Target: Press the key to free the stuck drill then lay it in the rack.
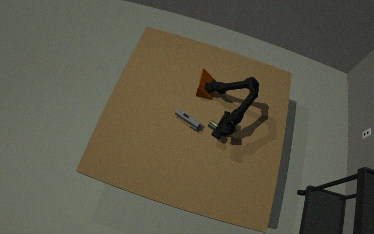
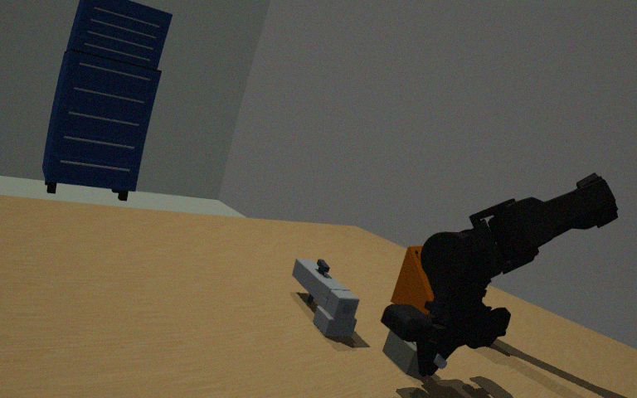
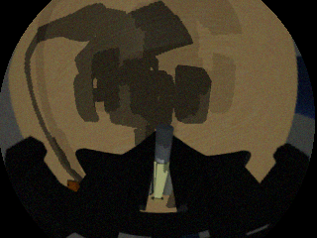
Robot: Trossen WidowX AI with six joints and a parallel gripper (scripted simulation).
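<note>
Right now the drill is 40 mm to the right of my gripper tip, 30 mm above it and 10 mm behind it. From my gripper tip the other things lie so: dark blue key (260 mm to the right, 40 mm above, 20 mm behind); then grey holder block (230 mm to the right, 30 mm above, 10 mm behind); then grey rack (50 mm to the right, 20 mm behind, 10 mm above).
</note>
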